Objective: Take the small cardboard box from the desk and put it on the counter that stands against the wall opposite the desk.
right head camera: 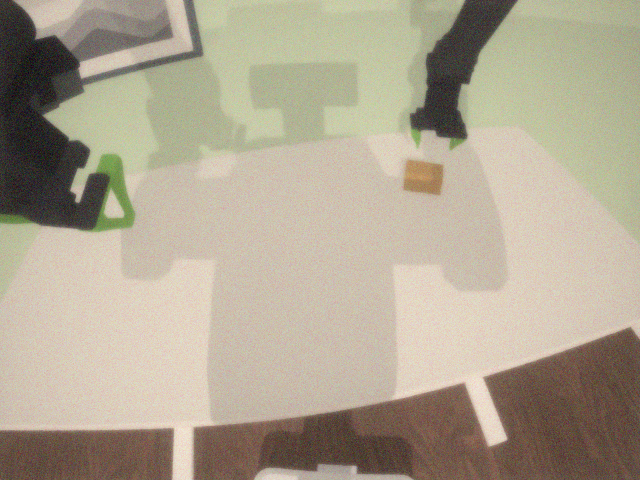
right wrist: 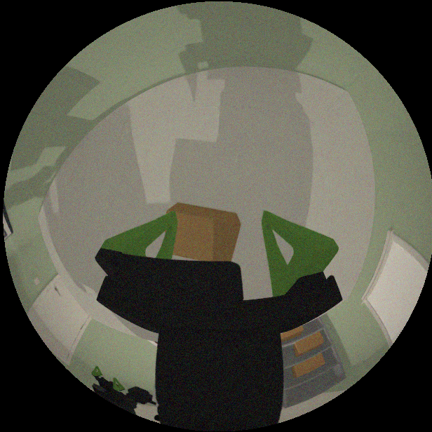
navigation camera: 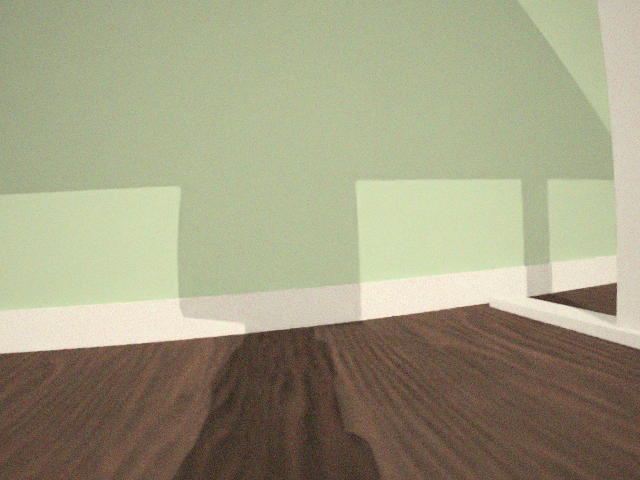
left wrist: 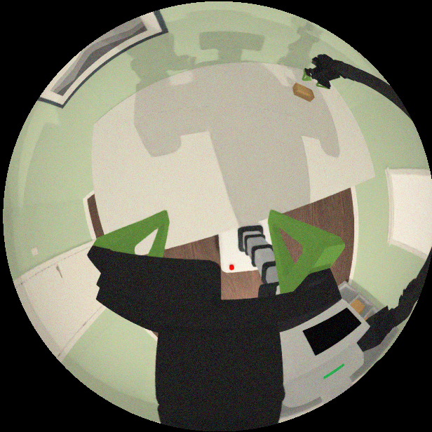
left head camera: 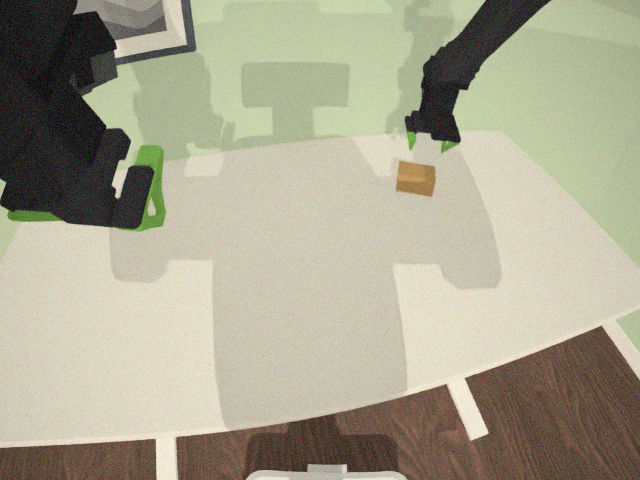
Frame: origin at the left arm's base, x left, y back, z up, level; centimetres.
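Seen in the pictures: left gripper, fingertip midpoint: (right head camera: pixel 98 218) (left head camera: pixel 120 216); right gripper, fingertip midpoint: (right head camera: pixel 433 147) (left head camera: pixel 425 149).
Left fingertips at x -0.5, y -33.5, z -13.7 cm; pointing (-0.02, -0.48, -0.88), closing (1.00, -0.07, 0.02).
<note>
Offsets run from my left fingertips to a thing's top centre. "pt": to the spot under its first point. Level surfaces: height alone.
The small cardboard box @(dx -41.6, dy -50.2, dz -27.3 cm) (left head camera: pixel 415 179) (right head camera: pixel 423 177) (left wrist: pixel 303 92) (right wrist: pixel 200 234) lies on the white desk @(dz -32.3 cm) (left head camera: pixel 310 310) (right head camera: pixel 310 310) (left wrist: pixel 150 185) (right wrist: pixel 250 125), toward its far right part in the head camera views. My right gripper (left head camera: pixel 428 144) (right head camera: pixel 434 141) (right wrist: pixel 219 216) is open, just beyond and above the box. In the right wrist view the box shows between the fingertips, close to the left one, which covers a part of it. My left gripper (left wrist: pixel 218 215) is open and empty, above the left side of the desk. The counter against the opposite wall cannot be made out.
A framed picture (left head camera: pixel 178 31) (right head camera: pixel 186 36) (left wrist: pixel 162 22) hangs on the green wall behind the desk. A grey rack (right wrist: pixel 340 367) with several brown boxes shows behind the right arm in the right wrist view. A white desk leg @(pt dx -73.8, dy -48.6, dz -95.0 cm) (navigation camera: pixel 628 155) stands at the right in the navigation view.
</note>
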